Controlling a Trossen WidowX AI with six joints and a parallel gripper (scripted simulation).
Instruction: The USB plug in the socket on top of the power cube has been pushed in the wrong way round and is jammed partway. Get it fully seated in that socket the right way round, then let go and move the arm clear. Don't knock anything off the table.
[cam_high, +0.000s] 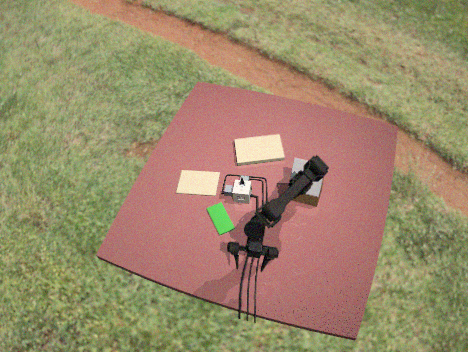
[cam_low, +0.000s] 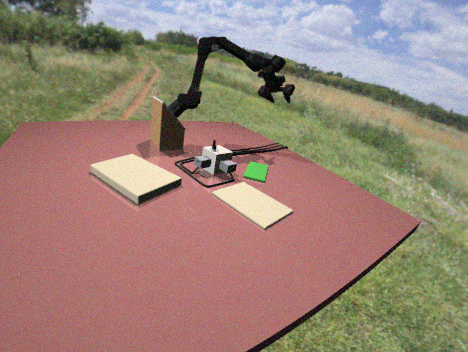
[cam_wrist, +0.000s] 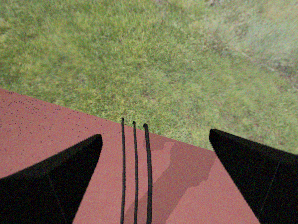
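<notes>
Now: the usb plug 150 mm ahead of my gripper tip, 510 mm to the right of it and 150 mm below it. The rest, counted from my gripper tip: thin tan sheet: 380 mm ahead, 520 mm to the right, 240 mm below; then green block: 220 mm ahead, 340 mm to the right, 240 mm below; then thick tan slab: 120 mm ahead, 780 mm to the right, 230 mm below.
</notes>
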